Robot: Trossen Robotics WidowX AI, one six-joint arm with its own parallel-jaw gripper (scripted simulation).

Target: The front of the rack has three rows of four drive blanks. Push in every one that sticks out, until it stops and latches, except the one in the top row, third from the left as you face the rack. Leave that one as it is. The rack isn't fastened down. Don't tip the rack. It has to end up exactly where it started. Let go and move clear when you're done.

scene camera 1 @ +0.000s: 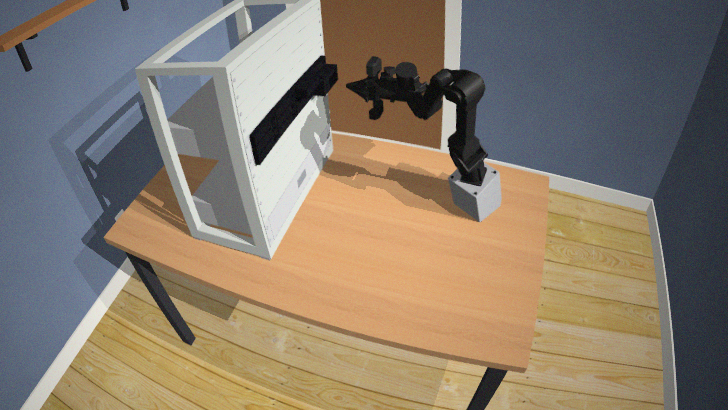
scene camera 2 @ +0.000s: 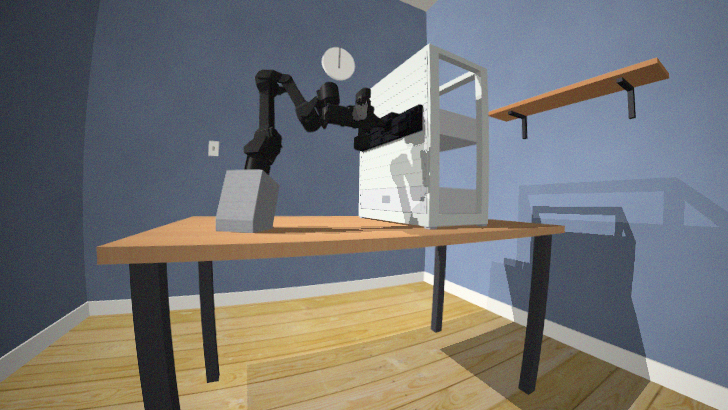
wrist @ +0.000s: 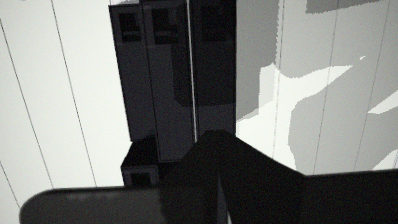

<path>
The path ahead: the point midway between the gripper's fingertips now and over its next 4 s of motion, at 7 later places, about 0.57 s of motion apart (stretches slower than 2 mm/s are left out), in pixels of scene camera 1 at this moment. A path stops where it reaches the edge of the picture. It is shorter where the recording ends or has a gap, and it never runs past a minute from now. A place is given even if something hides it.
My gripper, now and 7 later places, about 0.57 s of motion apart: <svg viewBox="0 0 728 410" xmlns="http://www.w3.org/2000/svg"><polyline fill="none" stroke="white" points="346,85 345,86 336,85 334,84 332,84 329,83 326,83 323,83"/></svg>
</path>
